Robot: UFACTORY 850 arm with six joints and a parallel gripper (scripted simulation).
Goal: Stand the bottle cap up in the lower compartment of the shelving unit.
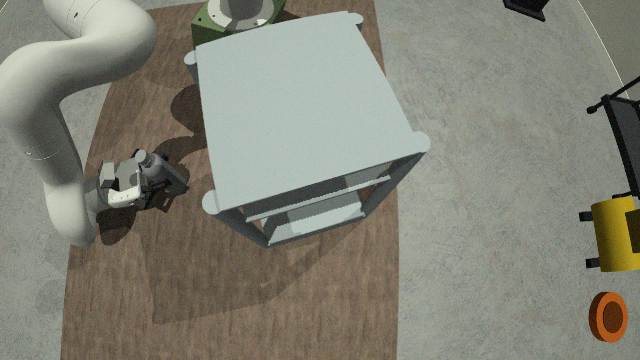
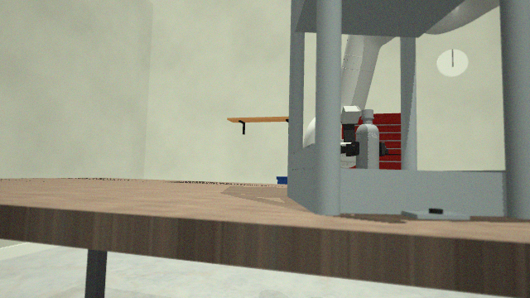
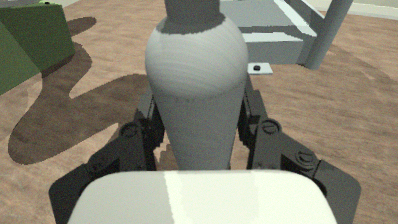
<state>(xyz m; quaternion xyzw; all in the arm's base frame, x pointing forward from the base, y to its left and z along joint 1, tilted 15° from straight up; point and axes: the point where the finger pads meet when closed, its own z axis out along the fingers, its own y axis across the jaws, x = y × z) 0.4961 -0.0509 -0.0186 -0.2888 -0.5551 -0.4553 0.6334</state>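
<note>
Right now my hand is 30 mm below the grey bottle. From my hand the other things lie so: grey shelving unit (40 mm behind, 310 mm to the left, 100 mm above).
</note>
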